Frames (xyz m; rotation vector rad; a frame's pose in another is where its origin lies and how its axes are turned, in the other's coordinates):
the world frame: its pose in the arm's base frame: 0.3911 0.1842 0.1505 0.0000 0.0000 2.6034
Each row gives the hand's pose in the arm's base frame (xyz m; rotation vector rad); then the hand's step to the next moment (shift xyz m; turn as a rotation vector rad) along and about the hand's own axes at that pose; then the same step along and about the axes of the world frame.
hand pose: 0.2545 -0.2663 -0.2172 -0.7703 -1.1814 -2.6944
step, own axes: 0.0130 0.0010 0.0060 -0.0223 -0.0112 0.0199
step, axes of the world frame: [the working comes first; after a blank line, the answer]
step, axes of the arm's base frame: -0.0085 0.0050 0.0104 0.0243 0.0195 -0.0069

0.0099 0.0001 0.0104 -0.0108 -0.0292 -0.0069
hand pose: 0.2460 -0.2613 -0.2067 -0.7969 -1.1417 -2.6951
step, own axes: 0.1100 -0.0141 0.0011 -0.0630 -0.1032 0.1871
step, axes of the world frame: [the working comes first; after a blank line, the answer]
step, axes of the arm's base frame: -0.0979 0.0219 0.0473 0.1032 0.1971 0.0107

0.0953 0.0313 0.0473 0.0124 -0.2222 0.0107
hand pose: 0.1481 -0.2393 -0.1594 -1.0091 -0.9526 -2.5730
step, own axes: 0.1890 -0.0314 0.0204 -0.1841 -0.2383 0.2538
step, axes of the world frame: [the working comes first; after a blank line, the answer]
step, axes of the arm's base frame: -0.1422 0.0432 0.1227 0.1725 0.3396 -0.1000

0.1442 0.0358 0.1227 0.0260 -0.3800 -0.1000
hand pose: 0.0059 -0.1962 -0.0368 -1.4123 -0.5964 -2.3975
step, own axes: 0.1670 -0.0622 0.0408 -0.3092 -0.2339 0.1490
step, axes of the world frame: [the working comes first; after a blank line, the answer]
step, axes of the arm's base frame: -0.0763 0.0671 0.1520 0.1545 0.2897 -0.2544

0.0999 -0.0185 0.1520 0.0158 -0.3279 -0.2544
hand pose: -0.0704 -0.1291 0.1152 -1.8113 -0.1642 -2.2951
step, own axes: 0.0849 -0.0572 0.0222 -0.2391 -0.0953 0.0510
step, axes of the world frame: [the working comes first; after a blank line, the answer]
step, axes of the arm's base frame: -0.0111 0.0521 0.0902 0.0787 0.1269 -0.2157

0.0363 -0.0390 0.0902 -0.0026 -0.1493 -0.2157
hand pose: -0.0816 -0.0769 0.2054 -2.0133 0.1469 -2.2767
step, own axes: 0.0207 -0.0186 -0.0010 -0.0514 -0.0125 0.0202
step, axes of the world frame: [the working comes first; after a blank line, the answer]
step, axes of the arm's base frame: -0.0037 0.0156 0.0228 0.0262 0.0193 -0.0463

0.0112 -0.0115 0.0228 -0.0126 -0.0300 -0.0463
